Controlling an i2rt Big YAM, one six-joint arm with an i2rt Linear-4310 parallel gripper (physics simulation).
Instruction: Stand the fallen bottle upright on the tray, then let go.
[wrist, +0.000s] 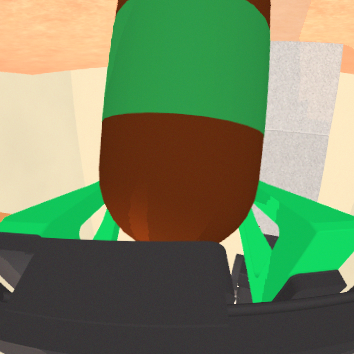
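Pixels of known places: arm's base, link origin: (263, 220).
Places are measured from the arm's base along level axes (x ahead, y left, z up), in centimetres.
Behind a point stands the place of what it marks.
Note:
The bottle (182, 170) @(x 35.6, y 15.7, z -23.2 cm) is brown with a wide green label and fills the upper middle of the wrist view. Its rounded brown end points toward the camera's lower edge, and its far end runs out of the top of the view. My gripper (178, 178) @(x 29.2, y 16.6, z -20.5 cm) is shut on the bottle, with one green finger on each side of the rounded end. The bottle hides the fingertips. I cannot tell from this view whether the bottle touches anything beneath it. The tray cannot be made out for certain.
A grey speckled panel (302, 100) @(x 4.5, y -1.6, z -26.6 cm) shows behind the bottle on the right. Cream surfaces (37, 135) lie behind on both sides. An orange, wood-like surface (50, 35) @(x 11.1, y 39.2, z -36.3 cm) spans the top. The dark gripper body (125, 285) @(x 38.5, y 16.5, z -21.6 cm) covers the bottom of the view.

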